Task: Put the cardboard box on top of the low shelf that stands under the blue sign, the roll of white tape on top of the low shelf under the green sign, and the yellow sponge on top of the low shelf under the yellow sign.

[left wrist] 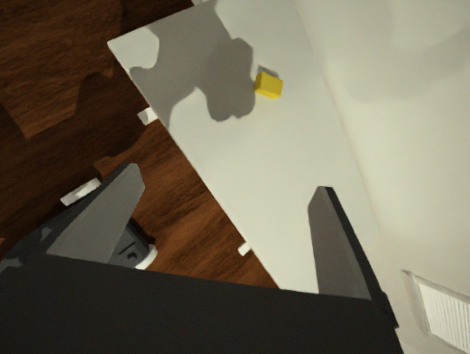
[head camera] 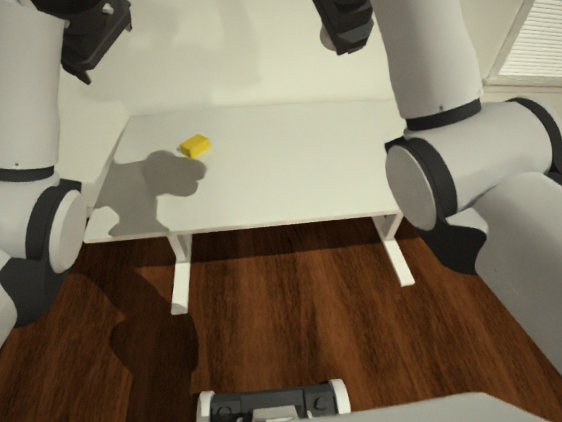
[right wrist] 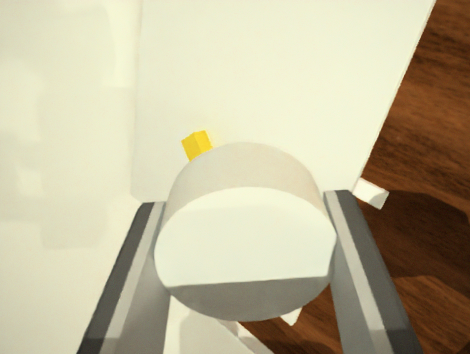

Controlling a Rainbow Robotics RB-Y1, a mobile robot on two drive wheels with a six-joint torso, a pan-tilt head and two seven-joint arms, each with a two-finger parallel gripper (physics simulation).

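Frame: origin at the robot's base, x ahead, y left, z up, level; centimetres.
Seen in the pictures: left gripper, fingertip midpoint: [left wrist: 225, 186] [head camera: 105, 52]; right gripper, fingertip midpoint: [head camera: 334, 36] [right wrist: 245, 216].
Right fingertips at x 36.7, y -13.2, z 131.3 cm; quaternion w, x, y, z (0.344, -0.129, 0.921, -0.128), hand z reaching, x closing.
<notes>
Pixels of each thing's top centre, then the offset from my right fingertips to it. "spot": a spot on its surface instead. Level surfaces: height alone.
- yellow sponge, top centre: [right wrist: 193, 153] [left wrist: 271, 84] [head camera: 193, 141] dx +52.3, dy +38.5, dz -54.8 cm
- white table, surface height: dz -59.3 cm
- white tape, top centre: [right wrist: 180, 273] [head camera: 338, 15] dx -0.6, dy +0.0, dz +3.3 cm
- dark wood floor, surface height: dz -131.3 cm
- white slatted panel, surface spot: [head camera: 535, 45] spot: dx +98.0, dy -141.7, dz -28.4 cm
The yellow sponge [head camera: 195, 145] [left wrist: 269, 85] [right wrist: 196, 144] lies on a white table [head camera: 300, 165] [left wrist: 240, 160] [right wrist: 280, 60], toward its back left in the head view. My left gripper [head camera: 109, 54] [left wrist: 225, 186] is open and empty, raised above the table's left side. My right gripper [head camera: 350, 47] [right wrist: 245, 216] is shut on the roll of white tape [head camera: 326, 39] [right wrist: 245, 240], which fills the space between its fingers, high above the table. The cardboard box, the low shelves and the signs do not show in these views.
A pale wall [head camera: 200, 65] stands behind the table. The dark wood floor [head camera: 280, 320] lies in front, with table feet [head camera: 181, 290] [head camera: 400, 262] on it. A white slatted panel [head camera: 535, 45] [left wrist: 450, 310] is at the right. My base [head camera: 270, 400] shows at the bottom of the head view.
</notes>
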